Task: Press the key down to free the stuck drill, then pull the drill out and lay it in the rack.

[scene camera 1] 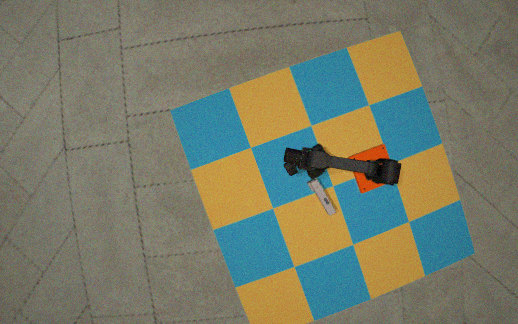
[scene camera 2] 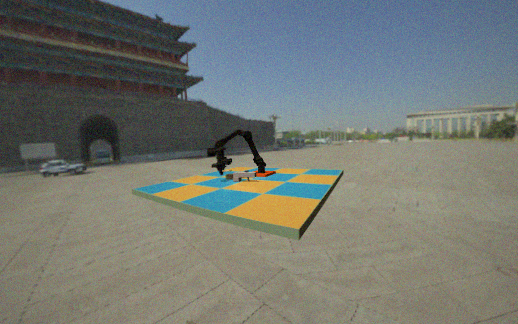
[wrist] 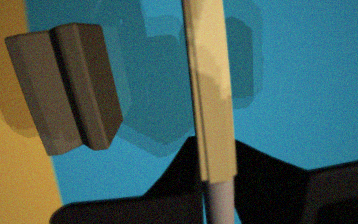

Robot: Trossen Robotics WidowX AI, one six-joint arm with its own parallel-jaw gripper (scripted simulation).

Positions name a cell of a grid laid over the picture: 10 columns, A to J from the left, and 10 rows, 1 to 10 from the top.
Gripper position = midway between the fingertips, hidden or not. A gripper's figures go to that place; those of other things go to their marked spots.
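There is a rack (wrist: B4) at 12 cm from the lens. My gripper (wrist: F7) is 12 cm from the lens as well.
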